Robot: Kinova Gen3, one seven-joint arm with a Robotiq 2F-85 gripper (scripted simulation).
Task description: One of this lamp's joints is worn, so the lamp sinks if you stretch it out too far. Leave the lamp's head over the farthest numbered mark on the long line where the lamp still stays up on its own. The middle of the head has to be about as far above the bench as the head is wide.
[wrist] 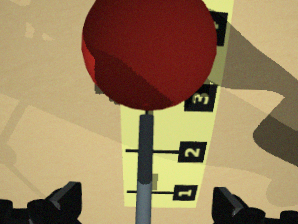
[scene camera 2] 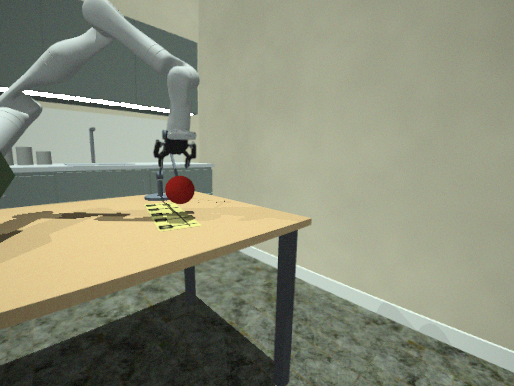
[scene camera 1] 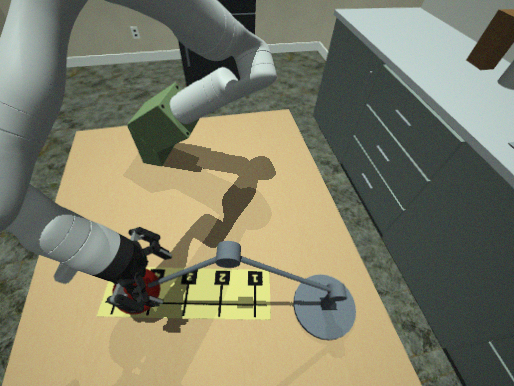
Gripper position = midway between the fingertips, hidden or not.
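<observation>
From scene camera 1 you'd get my gripper (scene camera 1: 164, 279) and a yellow strip (scene camera 1: 244, 294). Scene camera 2 shows the strip as well (scene camera 2: 167, 216), along with a lamp head (scene camera 2: 179, 189). And in the wrist view there's the lamp head (wrist: 144, 62) again, plus my gripper (wrist: 146, 199).
</observation>
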